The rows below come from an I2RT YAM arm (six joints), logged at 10 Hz.
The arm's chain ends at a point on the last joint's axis. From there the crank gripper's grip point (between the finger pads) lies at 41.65 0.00 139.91 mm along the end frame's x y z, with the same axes.
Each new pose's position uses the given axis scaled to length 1; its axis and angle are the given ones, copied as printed.
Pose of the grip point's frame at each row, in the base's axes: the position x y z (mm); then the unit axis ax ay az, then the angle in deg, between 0 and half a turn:
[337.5, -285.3, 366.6, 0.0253, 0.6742, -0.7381, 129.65]
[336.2, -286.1, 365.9, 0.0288, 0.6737, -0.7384, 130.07]
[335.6, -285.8, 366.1, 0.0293, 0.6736, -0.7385, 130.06]
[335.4, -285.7, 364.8, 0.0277, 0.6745, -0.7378, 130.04]
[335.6, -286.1, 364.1, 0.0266, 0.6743, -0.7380, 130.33]
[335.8, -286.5, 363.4, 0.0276, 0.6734, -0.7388, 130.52]
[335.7, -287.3, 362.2, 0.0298, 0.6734, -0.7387, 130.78]
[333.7, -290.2, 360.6, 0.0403, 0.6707, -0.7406, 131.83]
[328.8, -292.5, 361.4, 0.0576, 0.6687, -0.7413, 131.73]
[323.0, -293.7, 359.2, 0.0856, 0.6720, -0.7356, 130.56]
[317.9, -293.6, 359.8, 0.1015, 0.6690, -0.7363, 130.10]
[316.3, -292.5, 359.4, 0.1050, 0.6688, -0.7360, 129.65]
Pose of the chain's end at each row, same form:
[295.7, -146.0, 353.9, 0.0253, 0.6742, -0.7381, 129.65]
[295.7, -146.4, 353.5, 0.0288, 0.6737, -0.7384, 130.07]
[295.2, -146.1, 353.7, 0.0293, 0.6736, -0.7385, 130.06]
[294.6, -146.1, 352.6, 0.0277, 0.6745, -0.7378, 130.04]
[295.1, -146.4, 351.9, 0.0266, 0.6743, -0.7380, 130.33]
[295.9, -146.6, 351.0, 0.0276, 0.6734, -0.7388, 130.52]
[296.6, -147.2, 350.1, 0.0298, 0.6734, -0.7387, 130.78]
[298.4, -149.0, 348.9, 0.0403, 0.6707, -0.7406, 131.83]
[296.4, -150.6, 350.2, 0.0576, 0.6687, -0.7413, 131.73]
[292.7, -151.1, 350.8, 0.0856, 0.6720, -0.7356, 130.56]
[289.6, -150.6, 351.6, 0.1015, 0.6690, -0.7363, 130.10]
[287.8, -149.6, 351.2, 0.1050, 0.6688, -0.7360, 129.65]

